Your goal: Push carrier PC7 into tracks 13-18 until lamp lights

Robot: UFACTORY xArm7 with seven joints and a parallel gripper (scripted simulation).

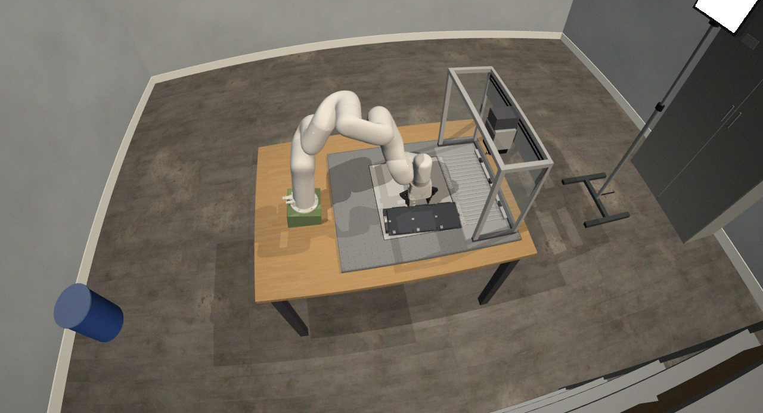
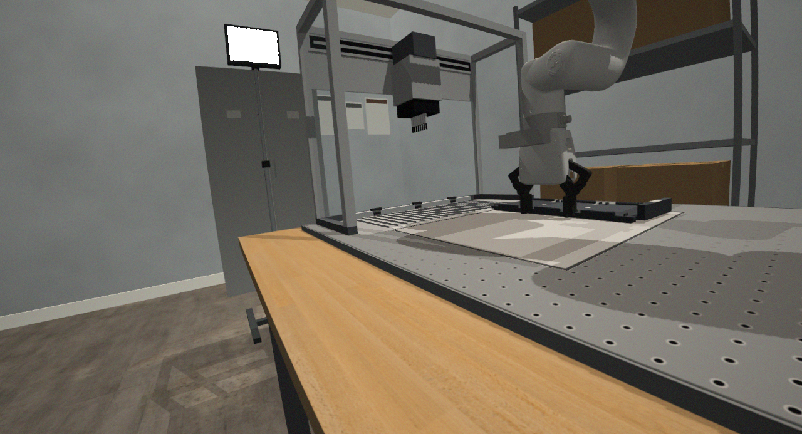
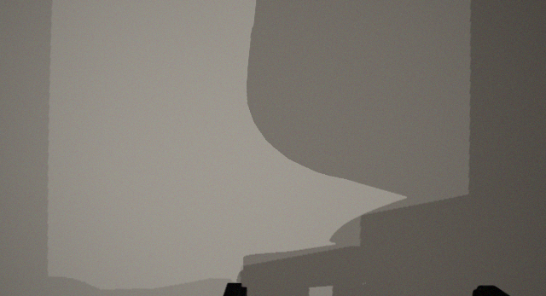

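The carrier PC7 is 9 cm to the right of my hand. The rest, counted from my hand: dark pipetting head (34 cm ahead, 3 cm to the left, 33 cm above).
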